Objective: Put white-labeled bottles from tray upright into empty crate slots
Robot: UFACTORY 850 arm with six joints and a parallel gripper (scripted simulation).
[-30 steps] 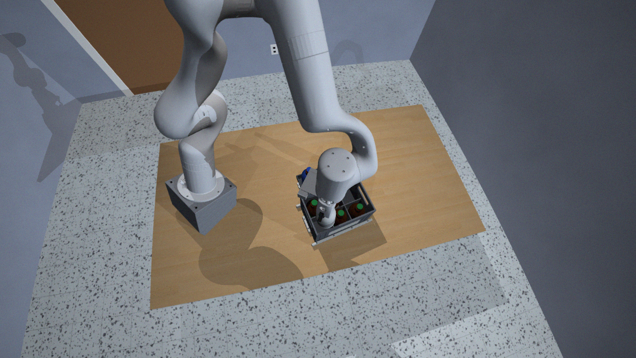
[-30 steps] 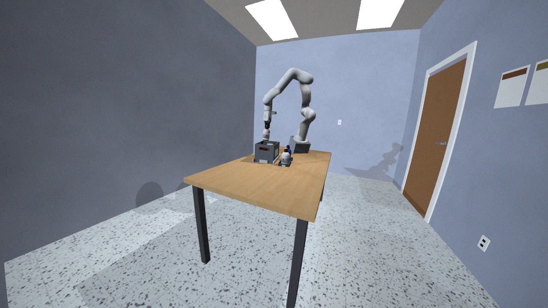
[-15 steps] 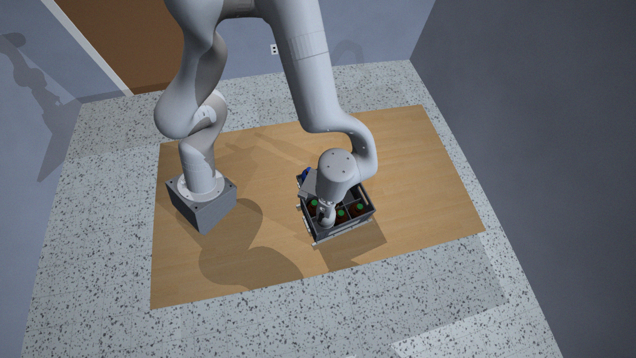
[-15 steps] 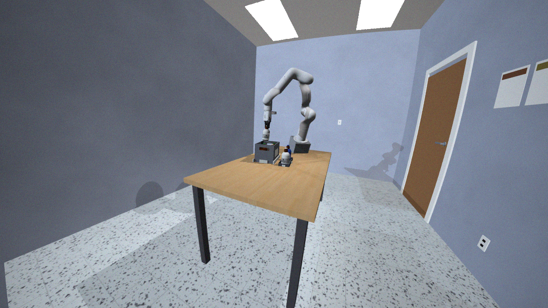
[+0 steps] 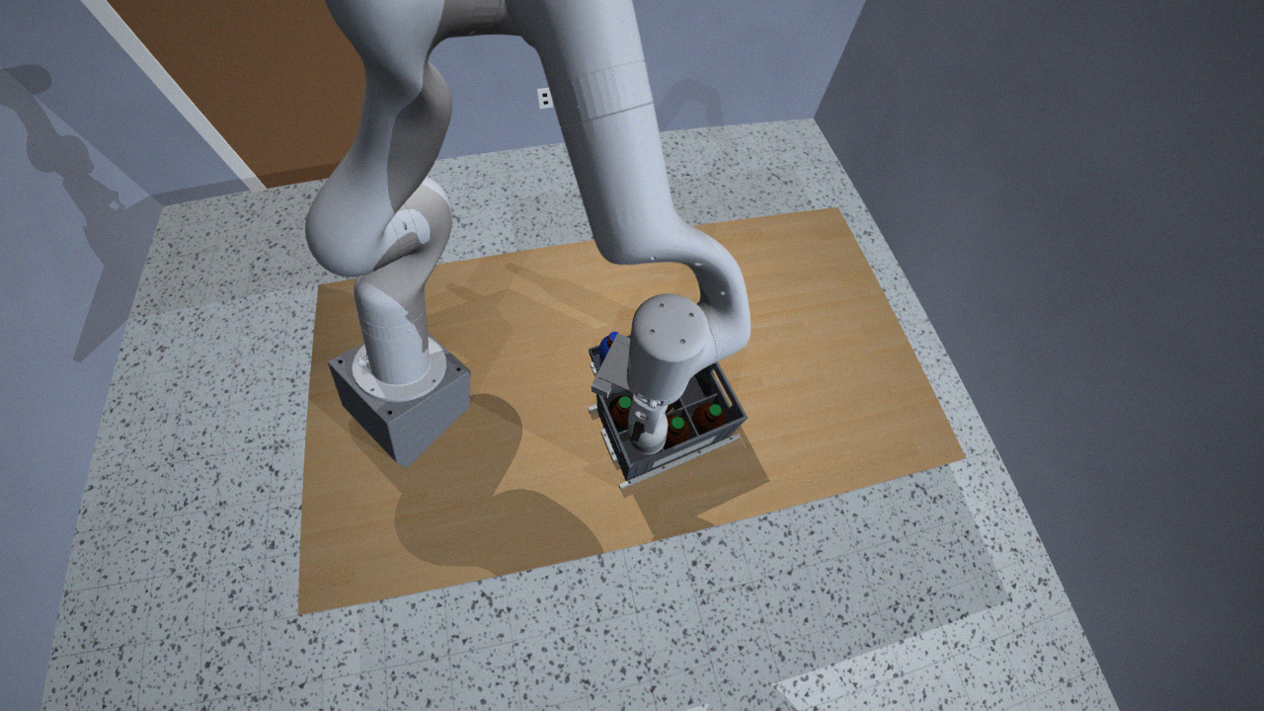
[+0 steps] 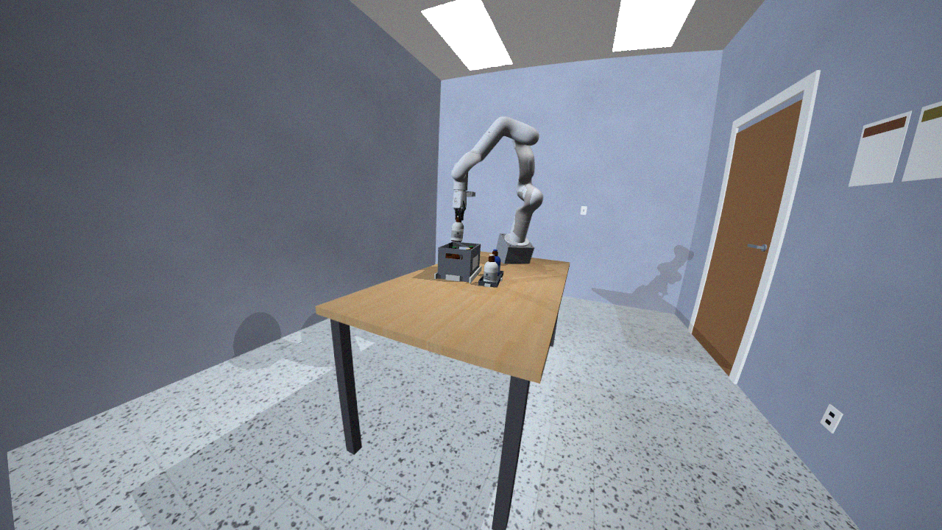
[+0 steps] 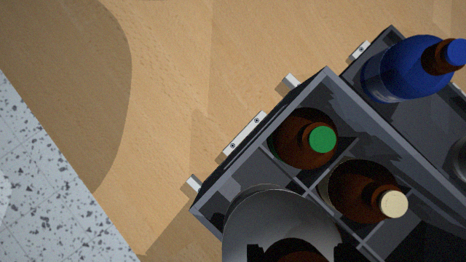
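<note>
Now: hand 250 mm above the crate, 90 mm short of it and 50 mm to the right of it. From my hand the other things lie so: blue-labeled bottle (250 mm below, 240 mm to the left, 20 mm ahead); then dark tray (320 mm below, 250 mm to the left, 110 mm ahead).
</note>
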